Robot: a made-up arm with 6 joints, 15 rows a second.
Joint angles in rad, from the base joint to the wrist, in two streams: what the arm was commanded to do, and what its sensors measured. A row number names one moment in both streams.
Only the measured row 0 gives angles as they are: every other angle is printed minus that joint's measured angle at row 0.
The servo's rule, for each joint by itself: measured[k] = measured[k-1] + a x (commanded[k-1-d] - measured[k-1]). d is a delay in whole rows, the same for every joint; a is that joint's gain. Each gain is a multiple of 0.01, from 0.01 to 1. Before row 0 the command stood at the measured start. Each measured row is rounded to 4 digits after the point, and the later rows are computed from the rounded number. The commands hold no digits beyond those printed.
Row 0, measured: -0.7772, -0.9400, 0.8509, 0.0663, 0.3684, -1.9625
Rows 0 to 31, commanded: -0.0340, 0.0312, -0.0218, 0.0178, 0.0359, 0.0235; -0.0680, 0.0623, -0.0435, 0.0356, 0.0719, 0.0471; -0.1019, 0.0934, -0.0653, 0.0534, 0.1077, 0.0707; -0.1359, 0.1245, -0.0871, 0.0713, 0.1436, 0.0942; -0.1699, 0.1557, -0.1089, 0.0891, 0.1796, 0.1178; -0.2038, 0.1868, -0.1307, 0.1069, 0.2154, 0.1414; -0.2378, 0.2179, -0.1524, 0.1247, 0.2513, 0.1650; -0.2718, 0.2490, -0.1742, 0.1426, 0.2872, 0.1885; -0.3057, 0.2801, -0.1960, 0.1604, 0.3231, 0.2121; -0.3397, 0.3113, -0.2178, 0.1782, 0.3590, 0.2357; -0.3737, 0.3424, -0.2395, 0.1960, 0.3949, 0.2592; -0.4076, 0.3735, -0.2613, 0.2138, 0.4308, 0.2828; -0.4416, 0.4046, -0.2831, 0.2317, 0.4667, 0.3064; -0.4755, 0.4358, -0.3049, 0.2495, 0.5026, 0.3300; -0.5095, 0.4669, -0.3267, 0.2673, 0.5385, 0.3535; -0.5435, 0.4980, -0.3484, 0.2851, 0.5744, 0.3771; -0.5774, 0.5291, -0.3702, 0.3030, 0.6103, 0.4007; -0.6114, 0.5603, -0.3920, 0.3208, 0.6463, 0.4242; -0.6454, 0.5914, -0.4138, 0.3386, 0.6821, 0.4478; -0.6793, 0.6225, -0.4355, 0.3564, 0.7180, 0.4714; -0.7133, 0.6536, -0.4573, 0.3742, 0.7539, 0.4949; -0.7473, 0.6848, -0.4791, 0.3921, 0.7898, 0.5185; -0.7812, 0.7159, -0.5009, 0.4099, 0.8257, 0.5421; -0.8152, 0.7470, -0.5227, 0.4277, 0.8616, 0.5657; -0.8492, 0.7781, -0.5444, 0.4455, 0.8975, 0.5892; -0.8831, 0.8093, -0.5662, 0.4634, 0.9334, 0.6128; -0.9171, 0.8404, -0.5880, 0.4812, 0.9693, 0.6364; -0.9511, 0.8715, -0.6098, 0.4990, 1.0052, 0.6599; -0.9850, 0.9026, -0.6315, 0.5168, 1.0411, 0.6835; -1.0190, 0.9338, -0.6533, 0.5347, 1.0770, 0.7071; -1.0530, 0.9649, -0.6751, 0.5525, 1.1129, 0.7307; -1.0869, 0.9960, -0.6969, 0.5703, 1.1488, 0.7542
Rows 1 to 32, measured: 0.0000, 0.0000, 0.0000, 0.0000, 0.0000, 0.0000; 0.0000, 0.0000, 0.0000, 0.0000, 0.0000, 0.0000; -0.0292, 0.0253, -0.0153, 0.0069, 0.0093, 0.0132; -0.0626, 0.0553, -0.0350, 0.0181, 0.0256, 0.0322; -0.0964, 0.0862, -0.0562, 0.0319, 0.0469, 0.0538; -0.1304, 0.1172, -0.0778, 0.0473, 0.0720, 0.0764; -0.1644, 0.1484, -0.0996, 0.0636, 0.1000, 0.0996; -0.1983, 0.1795, -0.1214, 0.0805, 0.1300, 0.1230; -0.2323, 0.2106, -0.1431, 0.0977, 0.1615, 0.1465; -0.2663, 0.2417, -0.1649, 0.1152, 0.1942, 0.1700; -0.3002, 0.2728, -0.1867, 0.1328, 0.2277, 0.1936; -0.3342, 0.3040, -0.2085, 0.1505, 0.2618, 0.2172; -0.3682, 0.3351, -0.2302, 0.1682, 0.2964, 0.2407; -0.4021, 0.3662, -0.2520, 0.1860, 0.3313, 0.2643; -0.4361, 0.3973, -0.2738, 0.2038, 0.3665, 0.2879; -0.4700, 0.4285, -0.2956, 0.2216, 0.4019, 0.3115; -0.5040, 0.4596, -0.3174, 0.2394, 0.4374, 0.3350; -0.5380, 0.4907, -0.3391, 0.2572, 0.4730, 0.3586; -0.5719, 0.5218, -0.3609, 0.2751, 0.5087, 0.3822; -0.6059, 0.5530, -0.3827, 0.2929, 0.5445, 0.4057; -0.6399, 0.5841, -0.4045, 0.3107, 0.5803, 0.4293; -0.6738, 0.6152, -0.4262, 0.3285, 0.6161, 0.4529; -0.7078, 0.6463, -0.4480, 0.3463, 0.6519, 0.4764; -0.7418, 0.6775, -0.4698, 0.3642, 0.6878, 0.5000; -0.7757, 0.7086, -0.4916, 0.3820, 0.7237, 0.5236; -0.8097, 0.7397, -0.5134, 0.3998, 0.7596, 0.5472; -0.8437, 0.7708, -0.5351, 0.4176, 0.7955, 0.5707; -0.8776, 0.8020, -0.5569, 0.4355, 0.8314, 0.5943; -0.9116, 0.8331, -0.5787, 0.4533, 0.8673, 0.6179; -0.9456, 0.8642, -0.6005, 0.4711, 0.9032, 0.6414; -0.9795, 0.8953, -0.6222, 0.4889, 0.9391, 0.6650; -1.0135, 0.9265, -0.6440, 0.5068, 0.9750, 0.6886
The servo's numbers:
d 2
a 0.86 0.81 0.70 0.39 0.26 0.56

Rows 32 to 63, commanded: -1.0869, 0.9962, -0.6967, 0.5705, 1.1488, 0.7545; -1.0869, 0.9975, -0.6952, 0.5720, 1.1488, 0.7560; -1.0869, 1.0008, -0.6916, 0.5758, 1.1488, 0.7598; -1.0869, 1.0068, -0.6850, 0.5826, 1.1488, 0.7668; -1.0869, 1.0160, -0.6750, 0.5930, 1.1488, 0.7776; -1.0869, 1.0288, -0.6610, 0.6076, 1.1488, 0.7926; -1.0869, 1.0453, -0.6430, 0.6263, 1.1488, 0.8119; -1.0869, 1.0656, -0.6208, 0.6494, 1.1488, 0.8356; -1.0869, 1.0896, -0.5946, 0.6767, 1.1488, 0.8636; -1.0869, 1.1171, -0.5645, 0.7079, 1.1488, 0.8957; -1.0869, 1.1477, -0.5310, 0.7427, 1.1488, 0.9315; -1.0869, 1.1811, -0.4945, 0.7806, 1.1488, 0.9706; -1.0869, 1.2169, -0.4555, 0.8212, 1.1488, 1.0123; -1.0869, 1.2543, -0.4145, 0.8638, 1.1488, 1.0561; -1.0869, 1.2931, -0.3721, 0.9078, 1.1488, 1.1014; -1.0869, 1.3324, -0.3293, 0.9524, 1.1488, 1.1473; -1.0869, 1.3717, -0.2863, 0.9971, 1.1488, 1.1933; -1.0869, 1.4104, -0.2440, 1.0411, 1.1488, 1.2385; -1.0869, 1.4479, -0.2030, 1.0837, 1.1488, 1.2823; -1.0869, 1.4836, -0.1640, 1.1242, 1.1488, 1.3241; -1.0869, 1.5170, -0.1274, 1.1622, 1.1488, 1.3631; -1.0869, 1.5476, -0.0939, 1.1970, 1.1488, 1.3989; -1.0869, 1.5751, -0.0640, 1.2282, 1.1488, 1.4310; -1.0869, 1.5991, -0.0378, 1.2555, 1.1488, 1.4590; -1.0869, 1.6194, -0.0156, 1.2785, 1.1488, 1.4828; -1.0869, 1.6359, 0.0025, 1.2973, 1.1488, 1.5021; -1.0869, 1.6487, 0.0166, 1.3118, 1.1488, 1.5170; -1.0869, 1.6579, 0.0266, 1.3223, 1.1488, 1.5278; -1.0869, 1.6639, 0.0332, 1.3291, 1.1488, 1.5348; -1.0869, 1.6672, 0.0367, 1.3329, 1.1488, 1.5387; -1.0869, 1.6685, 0.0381, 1.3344, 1.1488, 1.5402; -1.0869, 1.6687, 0.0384, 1.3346, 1.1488, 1.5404
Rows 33 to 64, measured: -1.0475, 0.9576, -0.6658, 0.5246, 1.0109, 0.7122; -1.0814, 0.9887, -0.6876, 0.5424, 1.0468, 0.7357; -1.0861, 0.9948, -0.6940, 0.5534, 1.0733, 0.7462; -1.0868, 0.9970, -0.6948, 0.5607, 1.0929, 0.7517; -1.0869, 1.0001, -0.6926, 0.5666, 1.1074, 0.7562; -1.0869, 1.0055, -0.6873, 0.5728, 1.1182, 0.7621; -1.0869, 1.0140, -0.6787, 0.5807, 1.1262, 0.7708; -1.0869, 1.0260, -0.6663, 0.5912, 1.1321, 0.7830; -1.0869, 1.0416, -0.6500, 0.6049, 1.1364, 0.7992; -1.0869, 1.0610, -0.6296, 0.6223, 1.1396, 0.8196; -1.0869, 1.0842, -0.6051, 0.6435, 1.1420, 0.8442; -1.0869, 1.1108, -0.5767, 0.6686, 1.1438, 0.8730; -1.0869, 1.1407, -0.5447, 0.6975, 1.1451, 0.9058; -1.0869, 1.1734, -0.5096, 0.7299, 1.1461, 0.9421; -1.0869, 1.2086, -0.4717, 0.7655, 1.1468, 0.9814; -1.0869, 1.2456, -0.4317, 0.8038, 1.1473, 1.0232; -1.0869, 1.2841, -0.3900, 0.8444, 1.1477, 1.0670; -1.0869, 1.3232, -0.3475, 0.8865, 1.1480, 1.1120; -1.0869, 1.3625, -0.3047, 0.9296, 1.1482, 1.1575; -1.0869, 1.4013, -0.2622, 0.9731, 1.1484, 1.2029; -1.0869, 1.4390, -0.2208, 1.0162, 1.1485, 1.2474; -1.0869, 1.4751, -0.1810, 1.0583, 1.1486, 1.2904; -1.0869, 1.5090, -0.1435, 1.0988, 1.1487, 1.3311; -1.0869, 1.5403, -0.1088, 1.1371, 1.1487, 1.3691; -1.0869, 1.5685, -0.0774, 1.1726, 1.1487, 1.4038; -1.0869, 1.5933, -0.0497, 1.2049, 1.1487, 1.4347; -1.0869, 1.6144, -0.0258, 1.2336, 1.1487, 1.4616; -1.0869, 1.6318, -0.0060, 1.2584, 1.1487, 1.4843; -1.0869, 1.6455, 0.0098, 1.2792, 1.1487, 1.5026; -1.0869, 1.6555, 0.0216, 1.2960, 1.1487, 1.5167; -1.0869, 1.6623, 0.0297, 1.3089, 1.1487, 1.5268; -1.0869, 1.6663, 0.0346, 1.3183, 1.1487, 1.5335
